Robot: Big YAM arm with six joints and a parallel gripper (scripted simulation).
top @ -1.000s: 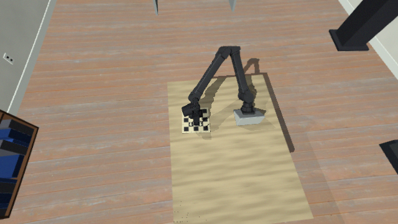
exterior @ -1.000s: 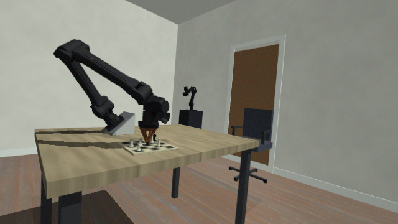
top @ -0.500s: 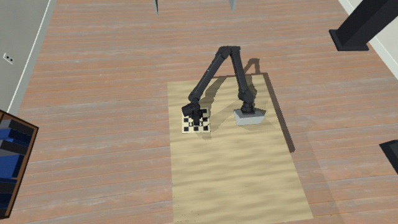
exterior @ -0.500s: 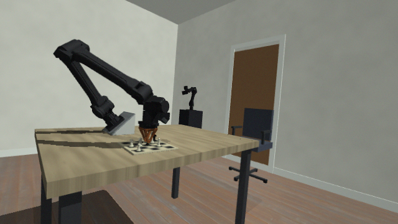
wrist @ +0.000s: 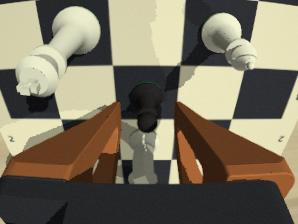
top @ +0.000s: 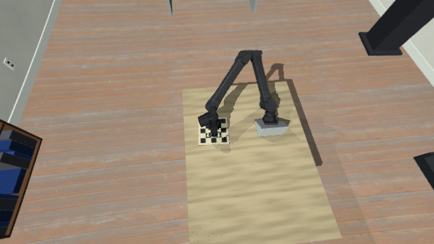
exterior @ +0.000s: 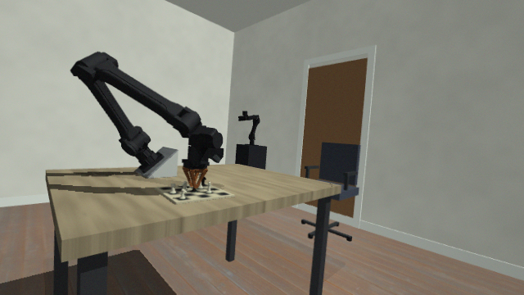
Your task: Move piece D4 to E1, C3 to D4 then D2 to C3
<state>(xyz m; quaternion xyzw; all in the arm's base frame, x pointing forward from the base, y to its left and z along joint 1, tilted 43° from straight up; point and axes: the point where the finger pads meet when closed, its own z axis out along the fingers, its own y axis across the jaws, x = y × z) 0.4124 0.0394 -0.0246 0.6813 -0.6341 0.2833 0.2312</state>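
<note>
The black pawn lies 10 mm below my hand. The rest, counted from my hand: small chessboard: 30 mm below.
</note>
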